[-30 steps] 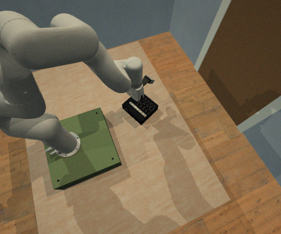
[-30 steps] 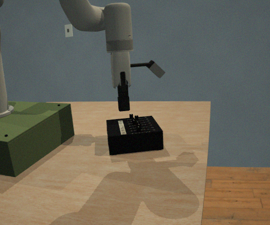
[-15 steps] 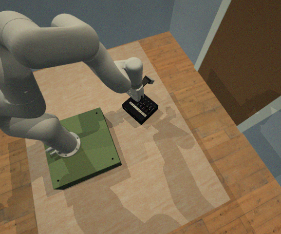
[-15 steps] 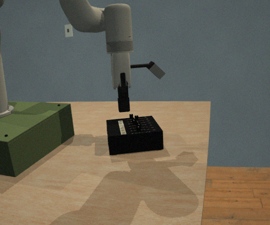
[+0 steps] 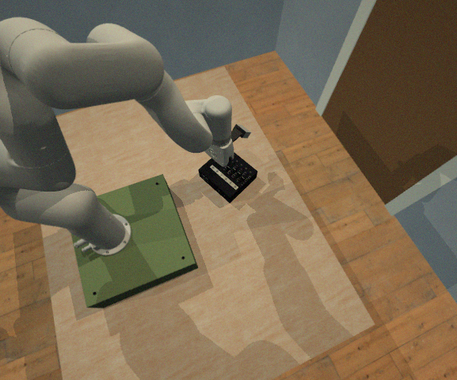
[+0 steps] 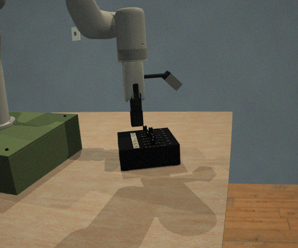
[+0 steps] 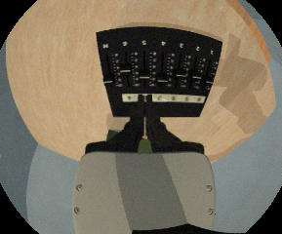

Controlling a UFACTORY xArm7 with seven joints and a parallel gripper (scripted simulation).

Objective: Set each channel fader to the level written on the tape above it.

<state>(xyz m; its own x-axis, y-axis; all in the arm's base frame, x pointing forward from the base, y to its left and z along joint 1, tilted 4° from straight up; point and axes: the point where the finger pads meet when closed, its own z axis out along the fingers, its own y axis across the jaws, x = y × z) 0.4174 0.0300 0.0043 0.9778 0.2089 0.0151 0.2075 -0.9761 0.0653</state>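
Now: hand 4 cm above the fader cap, 3 cm short of it and 2 cm to the left of it. Round my hand: master fader (5 cm to the left, 4 cm below, 1 cm ahead).
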